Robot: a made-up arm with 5 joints.
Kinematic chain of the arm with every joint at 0, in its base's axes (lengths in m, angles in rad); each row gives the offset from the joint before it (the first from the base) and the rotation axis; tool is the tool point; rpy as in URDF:
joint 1: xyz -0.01 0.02 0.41 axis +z
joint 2: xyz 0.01 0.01 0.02 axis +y
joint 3: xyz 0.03 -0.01 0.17 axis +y
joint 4: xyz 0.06 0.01 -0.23 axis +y
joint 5: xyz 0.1 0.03 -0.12 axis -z
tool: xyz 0.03 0 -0.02 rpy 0.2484 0.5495 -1.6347
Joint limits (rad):
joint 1: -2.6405..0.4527
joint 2: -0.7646..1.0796
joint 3: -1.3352..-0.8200
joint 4: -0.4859..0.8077
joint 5: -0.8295..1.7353
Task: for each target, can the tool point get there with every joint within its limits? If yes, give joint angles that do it. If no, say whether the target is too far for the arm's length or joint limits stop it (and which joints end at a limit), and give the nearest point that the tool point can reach.
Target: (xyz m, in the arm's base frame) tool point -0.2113 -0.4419 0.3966
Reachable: yes | joints -2.0733 0.5726 -1.2032 -0.1437 -0.2020
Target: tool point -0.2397 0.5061 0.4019
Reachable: no: joint limits stop it (at a limit: joint 1, joint 2, joint 3, joint 4, joint 5) | nearest point 0.0603 0.1233 0.0732 | short by 0.587 m
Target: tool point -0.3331 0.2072 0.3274
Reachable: no: joint limits stop it (at a limit: joint 1, joint 3, joint 4, joint 5) | nearest point -0.2784 -0.1389 0.2612 | short by 0.357 m
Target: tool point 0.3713 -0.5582 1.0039
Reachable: no: too far | nearest point 0.2114 -0.3157 0.7597 | short by 0.379 m
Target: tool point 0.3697 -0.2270 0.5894
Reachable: yes | joints -0.6954 -0.0968 -1.1948 0.4935 -0.4727
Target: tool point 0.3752 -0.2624 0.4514
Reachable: yes | joints -0.6891 0.2021 -1.1996 0.5133 0.4496
